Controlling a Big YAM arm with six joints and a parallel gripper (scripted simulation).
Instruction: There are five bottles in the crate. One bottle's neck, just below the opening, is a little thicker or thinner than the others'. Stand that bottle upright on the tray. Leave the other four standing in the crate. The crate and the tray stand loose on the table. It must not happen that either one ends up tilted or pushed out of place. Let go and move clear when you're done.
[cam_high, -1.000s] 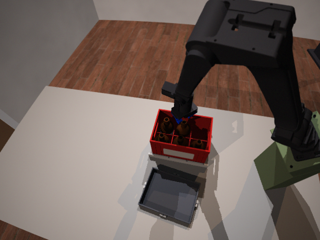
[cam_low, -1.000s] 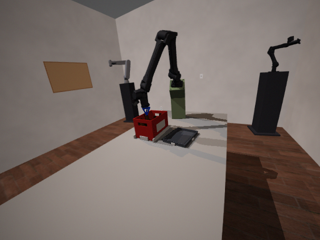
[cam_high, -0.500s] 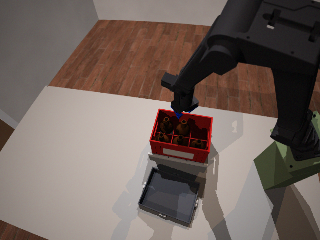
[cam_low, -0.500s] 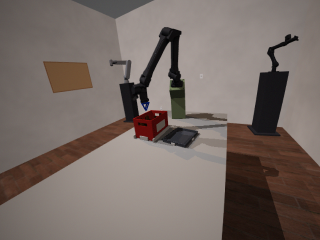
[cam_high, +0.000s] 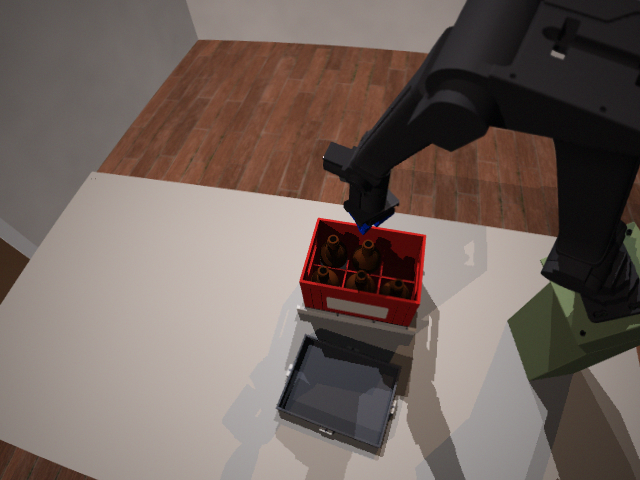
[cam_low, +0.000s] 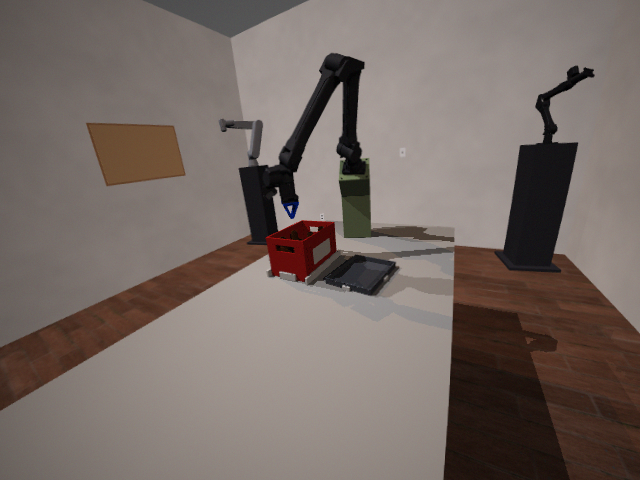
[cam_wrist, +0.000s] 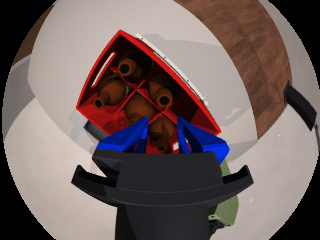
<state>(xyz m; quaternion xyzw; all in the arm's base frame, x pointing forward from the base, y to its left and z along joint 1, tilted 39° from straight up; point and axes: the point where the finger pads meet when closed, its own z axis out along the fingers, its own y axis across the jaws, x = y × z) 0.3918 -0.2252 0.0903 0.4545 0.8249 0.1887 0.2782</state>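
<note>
The crate is 150 mm below my hand, 50 mm to the left of it and 10 mm ahead of it. Round my hand: dark grey tray 310 mm to the left, 220 mm below, 60 mm ahead; brown bottle 150 mm below, 100 mm ahead, 70 mm to the left.
</note>
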